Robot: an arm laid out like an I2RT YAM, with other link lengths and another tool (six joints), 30 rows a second.
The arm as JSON. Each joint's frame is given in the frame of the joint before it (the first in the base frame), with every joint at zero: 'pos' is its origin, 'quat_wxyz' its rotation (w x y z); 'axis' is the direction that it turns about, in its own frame. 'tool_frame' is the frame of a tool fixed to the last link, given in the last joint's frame.
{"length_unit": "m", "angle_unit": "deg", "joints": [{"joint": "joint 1", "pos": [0.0, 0.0, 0.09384], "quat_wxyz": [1.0, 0.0, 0.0, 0.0], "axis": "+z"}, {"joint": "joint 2", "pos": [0.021, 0.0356, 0.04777], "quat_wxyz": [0.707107, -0.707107, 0.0, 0.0], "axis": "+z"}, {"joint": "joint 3", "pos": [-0.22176, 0.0, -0.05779], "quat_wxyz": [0.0, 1.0, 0.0, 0.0], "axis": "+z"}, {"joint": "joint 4", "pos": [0.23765, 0.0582, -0.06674], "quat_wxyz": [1.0, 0.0, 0.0, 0.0], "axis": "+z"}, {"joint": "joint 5", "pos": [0.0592, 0.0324, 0.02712], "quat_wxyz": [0.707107, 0.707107, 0.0, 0.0], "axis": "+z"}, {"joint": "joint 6", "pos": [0.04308, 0.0, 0.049], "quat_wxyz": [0.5, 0.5, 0.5, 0.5], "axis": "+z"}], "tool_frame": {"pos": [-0.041, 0.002, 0.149], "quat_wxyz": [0.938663, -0.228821, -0.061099, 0.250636]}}
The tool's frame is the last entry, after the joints.
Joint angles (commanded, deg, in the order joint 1, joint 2, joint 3, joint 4, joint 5, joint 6), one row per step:
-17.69, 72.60, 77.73, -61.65, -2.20, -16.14
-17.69, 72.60, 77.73, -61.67, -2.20, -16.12
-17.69, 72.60, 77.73, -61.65, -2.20, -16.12
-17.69, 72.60, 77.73, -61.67, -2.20, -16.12
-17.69, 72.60, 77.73, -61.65, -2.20, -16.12
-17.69, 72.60, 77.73, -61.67, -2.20, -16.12
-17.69, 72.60, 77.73, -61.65, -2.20, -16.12
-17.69, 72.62, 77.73, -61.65, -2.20, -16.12
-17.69, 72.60, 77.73, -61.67, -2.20, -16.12
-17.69, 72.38, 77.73, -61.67, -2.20, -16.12
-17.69, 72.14, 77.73, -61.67, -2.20, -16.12
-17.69, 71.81, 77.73, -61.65, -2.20, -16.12
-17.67, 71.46, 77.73, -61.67, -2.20, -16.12
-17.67, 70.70, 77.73, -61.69, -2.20, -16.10
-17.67, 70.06, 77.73, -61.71, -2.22, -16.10
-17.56, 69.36, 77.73, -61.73, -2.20, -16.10
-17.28, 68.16, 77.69, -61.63, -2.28, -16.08
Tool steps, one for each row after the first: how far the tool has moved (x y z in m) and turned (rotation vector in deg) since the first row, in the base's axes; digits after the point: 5 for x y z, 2 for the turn. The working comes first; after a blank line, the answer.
Tool pose at each row, in the base's axes (x y z in m, rotation vector in deg; the steps are taken from these numbers as rounded here):
0.30413, -0.03024, 0.20771, -86.66, 145.61, 0.82
0.30407, -0.03022, 0.20768, -86.64, 145.62, 0.86
0.30414, -0.03024, 0.20772, -86.64, 145.61, 0.83
0.30407, -0.03022, 0.20768, -86.64, 145.62, 0.86
0.30414, -0.03024, 0.20772, -86.64, 145.61, 0.83
0.30407, -0.03022, 0.20768, -86.64, 145.62, 0.86
0.30414, -0.03024, 0.20772, -86.64, 145.61, 0.83
0.30417, -0.03025, 0.20762, -86.64, 145.62, 0.86
0.30407, -0.03022, 0.20768, -86.64, 145.62, 0.86
0.30383, -0.03014, 0.20874, -86.59, 145.49, 0.61
0.30356, -0.03005, 0.20991, -86.53, 145.34, 0.35
0.30325, -0.02996, 0.21154, -86.44, 145.12, -0.04
0.30278, -0.02970, 0.21319, -86.39, 144.90, -0.40
0.30179, -0.02938, 0.21682, -86.18, 144.44, -1.20
0.30091, -0.02903, 0.21986, -86.03, 144.03, -1.86
0.29995, -0.02820, 0.22315, -85.98, 143.53, -2.60
0.29873, -0.02603, 0.22890, -86.00, 142.44, -3.84

-0.00006, 0.00002, -0.00003, 0.02, 0.01, -0.01
0.00001, 0.00000, 0.00001, 0.01, 0.00, -0.01
-0.00006, 0.00002, -0.00003, 0.02, 0.01, -0.01
0.00001, 0.00000, 0.00001, 0.01, 0.00, -0.01
-0.00006, 0.00002, -0.00003, 0.02, 0.01, -0.01
0.00001, 0.00000, 0.00001, 0.01, 0.00, -0.01
0.00004, -0.00001, -0.00009, 0.02, 0.01, -0.01
-0.00006, 0.00002, -0.00003, 0.02, 0.01, -0.01
-0.00030, 0.00010, 0.00103, -0.05, -0.19, -0.01
-0.00057, 0.00019, 0.00220, -0.12, -0.42, -0.01
-0.00088, 0.00028, 0.00383, -0.22, -0.76, -0.01
-0.00135, 0.00054, 0.00548, -0.33, -1.07, 0.01
-0.00234, 0.00086, 0.00911, -0.54, -1.77, -0.01
-0.00322, 0.00121, 0.01215, -0.71, -2.37, 0.01
-0.00418, 0.00204, 0.01544, -0.93, -3.02, 0.10
-0.00540, 0.00421, 0.02119, -1.23, -4.25, 0.41

